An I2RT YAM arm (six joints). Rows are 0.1 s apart.
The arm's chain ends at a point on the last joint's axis. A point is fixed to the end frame.
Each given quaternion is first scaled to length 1.
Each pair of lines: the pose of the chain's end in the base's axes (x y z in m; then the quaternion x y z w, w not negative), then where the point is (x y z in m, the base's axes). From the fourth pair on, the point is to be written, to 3 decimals.
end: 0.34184, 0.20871, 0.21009, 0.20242, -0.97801, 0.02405, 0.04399
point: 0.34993 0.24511 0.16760
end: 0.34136, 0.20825, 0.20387, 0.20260, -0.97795, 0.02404, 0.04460
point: 0.34938 0.24465 0.16136
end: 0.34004, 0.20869, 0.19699, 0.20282, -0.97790, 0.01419, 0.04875
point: 0.34757 0.24582 0.15503
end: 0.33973, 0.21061, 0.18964, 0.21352, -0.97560, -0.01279, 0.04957
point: 0.346 0.250 0.150
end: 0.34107, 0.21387, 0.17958, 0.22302, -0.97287, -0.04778, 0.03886
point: 0.347 0.256 0.143
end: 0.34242, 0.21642, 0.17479, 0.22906, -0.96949, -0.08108, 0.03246
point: 0.348 0.261 0.141
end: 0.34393, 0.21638, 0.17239, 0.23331, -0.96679, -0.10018, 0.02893
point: 0.349 0.263 0.140
